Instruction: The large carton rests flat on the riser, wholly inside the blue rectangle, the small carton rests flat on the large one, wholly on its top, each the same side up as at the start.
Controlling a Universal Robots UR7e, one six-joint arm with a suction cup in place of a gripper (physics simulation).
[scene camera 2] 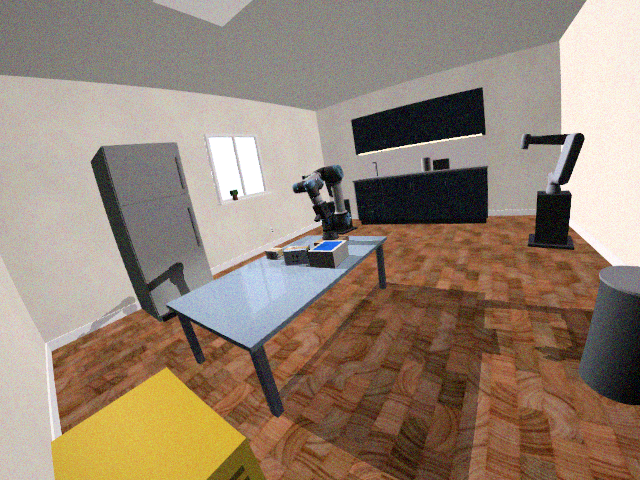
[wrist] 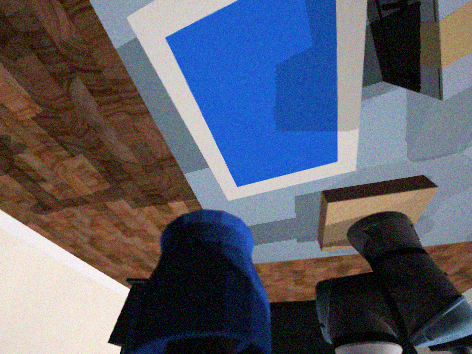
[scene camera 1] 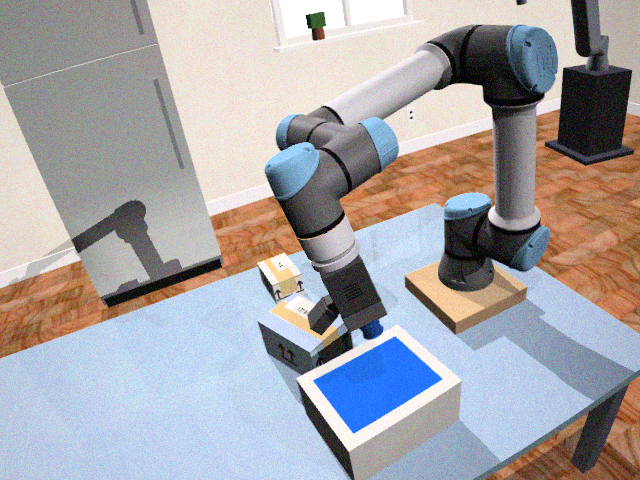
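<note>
The large carton stands on the table beside the riser, tape strip up and side arrows upright; the wrist hides part of its top in scene camera 1. The small carton stands on the table behind it, arrows upright. The riser is a cream block, with the blue rectangle bare on its top. My gripper, a blue suction cup, is off and holds nothing. It appears near the riser's far edge in scene camera 1.
My arm's base stands on a wooden plinth at the table's far end. The blue-grey table bears the riser and cartons. A fridge stands beyond it. A yellow block is in the foreground of scene camera 2.
</note>
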